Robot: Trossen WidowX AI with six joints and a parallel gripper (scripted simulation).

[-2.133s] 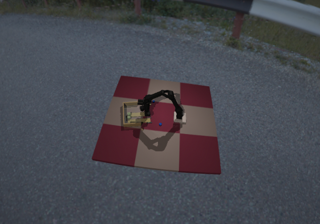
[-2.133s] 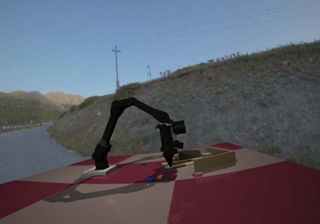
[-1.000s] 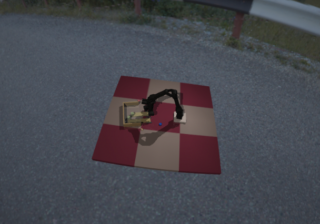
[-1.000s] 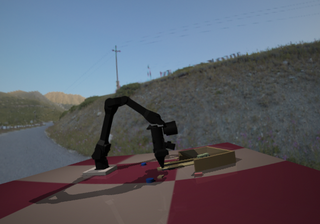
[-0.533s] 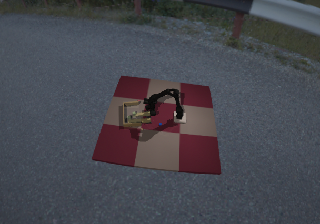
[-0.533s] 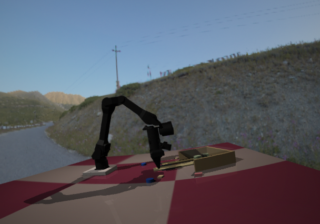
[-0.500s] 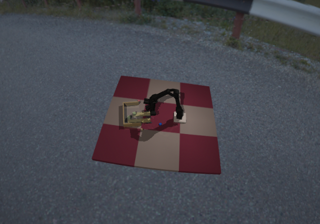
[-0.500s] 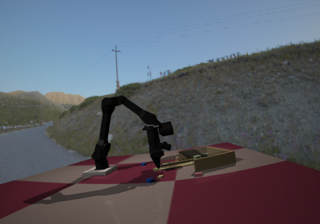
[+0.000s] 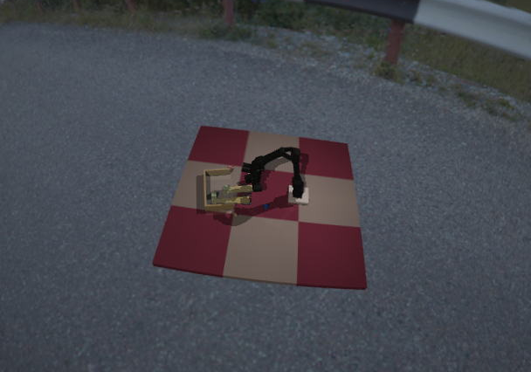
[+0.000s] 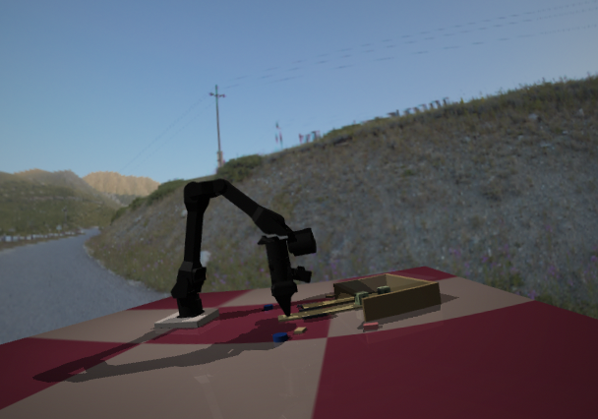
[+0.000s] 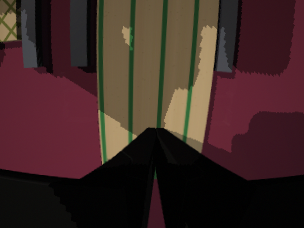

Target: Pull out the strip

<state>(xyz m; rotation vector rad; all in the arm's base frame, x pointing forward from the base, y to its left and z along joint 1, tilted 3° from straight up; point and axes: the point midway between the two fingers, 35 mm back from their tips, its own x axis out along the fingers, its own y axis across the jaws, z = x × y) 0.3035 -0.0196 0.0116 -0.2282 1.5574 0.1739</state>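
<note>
The cross-hatched strip is 150 mm ahead of my gripper tip and 140 mm to the left of it. The rest, counted from my gripper tip: tan block (130 mm to the right, 50 mm ahead); pink block (210 mm ahead, 170 mm to the right).
</note>
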